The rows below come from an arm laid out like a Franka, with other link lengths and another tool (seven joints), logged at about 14 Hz.
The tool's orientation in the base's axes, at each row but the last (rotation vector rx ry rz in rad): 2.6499 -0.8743 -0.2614; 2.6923 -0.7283 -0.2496; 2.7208 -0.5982 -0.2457; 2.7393 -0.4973 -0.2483; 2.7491 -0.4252 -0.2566; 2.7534 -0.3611 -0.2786
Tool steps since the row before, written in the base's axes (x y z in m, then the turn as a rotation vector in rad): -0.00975 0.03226 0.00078 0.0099 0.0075 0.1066; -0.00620 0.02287 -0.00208 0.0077 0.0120 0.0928; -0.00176 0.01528 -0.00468 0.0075 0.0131 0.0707; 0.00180 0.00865 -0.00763 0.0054 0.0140 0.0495; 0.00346 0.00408 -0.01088 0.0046 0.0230 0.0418; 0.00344 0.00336 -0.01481 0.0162 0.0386 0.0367
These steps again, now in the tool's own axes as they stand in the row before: -0.02728 -0.01875 -0.00636 -0.0039 0.0285 -0.1034; -0.01691 -0.01648 -0.00283 -0.0070 0.0208 -0.0913; -0.00777 -0.01407 0.00028 -0.0056 0.0119 -0.0711; -0.00070 -0.01093 0.00403 -0.0055 0.0040 -0.0513; 0.00328 -0.00850 0.00800 -0.0082 -0.0066 -0.0468; 0.00448 -0.00917 0.01176 -0.0009 -0.0251 -0.0497
